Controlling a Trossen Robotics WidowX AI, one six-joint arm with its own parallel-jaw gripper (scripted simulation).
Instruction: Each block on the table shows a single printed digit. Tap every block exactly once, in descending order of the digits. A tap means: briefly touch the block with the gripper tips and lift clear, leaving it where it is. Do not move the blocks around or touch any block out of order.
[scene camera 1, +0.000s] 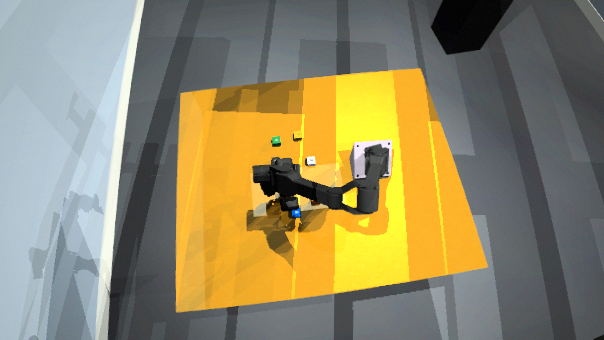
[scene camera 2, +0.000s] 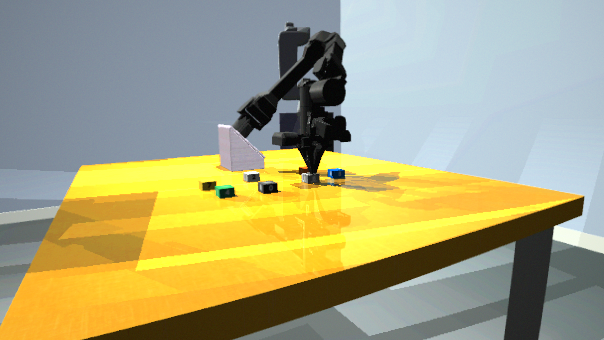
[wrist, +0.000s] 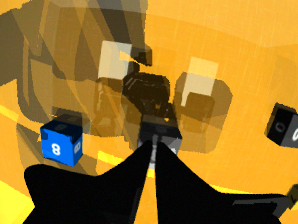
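Note:
You'd find a grey block (wrist: 172, 137) here, along with a blue block (wrist: 62, 142). My gripper, which is at (wrist: 154, 146) and (scene camera 2: 313, 173), is shut and holds nothing.

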